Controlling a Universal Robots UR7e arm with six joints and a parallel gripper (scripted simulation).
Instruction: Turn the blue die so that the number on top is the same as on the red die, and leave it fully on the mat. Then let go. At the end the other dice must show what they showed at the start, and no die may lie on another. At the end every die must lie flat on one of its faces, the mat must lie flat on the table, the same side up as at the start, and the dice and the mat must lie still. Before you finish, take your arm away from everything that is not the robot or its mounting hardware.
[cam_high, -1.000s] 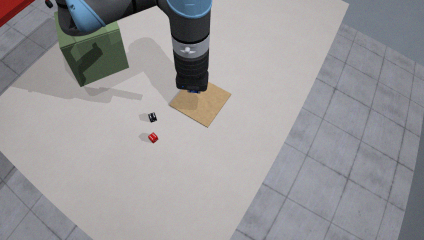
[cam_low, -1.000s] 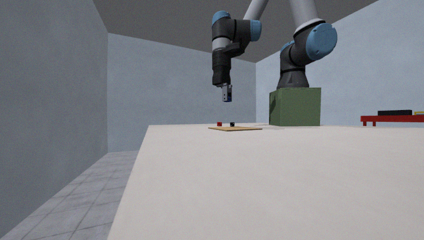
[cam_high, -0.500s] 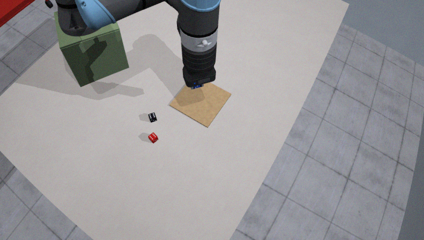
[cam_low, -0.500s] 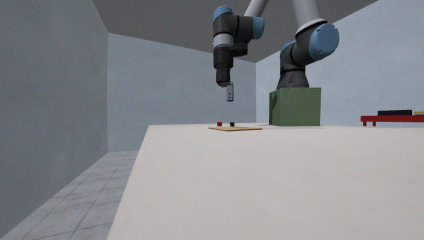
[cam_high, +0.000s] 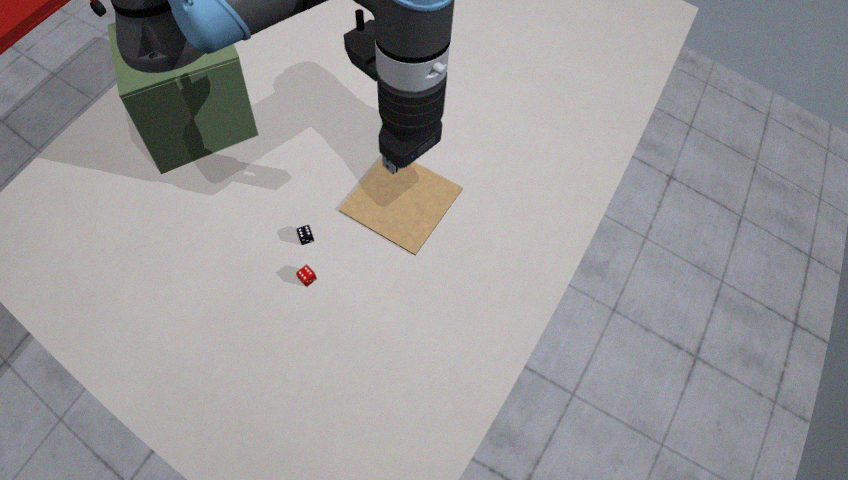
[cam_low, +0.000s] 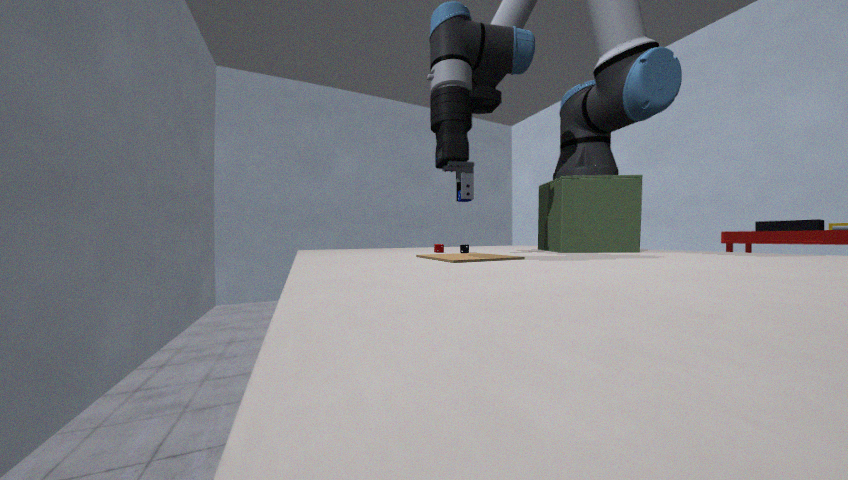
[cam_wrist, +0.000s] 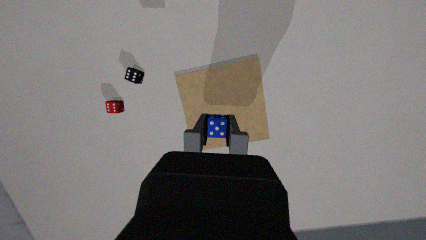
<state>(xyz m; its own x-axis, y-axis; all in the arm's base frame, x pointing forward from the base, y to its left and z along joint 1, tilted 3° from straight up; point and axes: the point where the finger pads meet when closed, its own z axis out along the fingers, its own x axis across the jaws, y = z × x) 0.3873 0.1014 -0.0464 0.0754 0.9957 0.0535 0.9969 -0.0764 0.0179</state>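
Right now the tan mat is 1 cm to the left of my hand and 12 cm below it. Also, from my hand: blue die (1 cm below); then black die (6 cm behind, 14 cm to the right, 11 cm below); then red die (1 cm behind, 18 cm to the right, 11 cm below).
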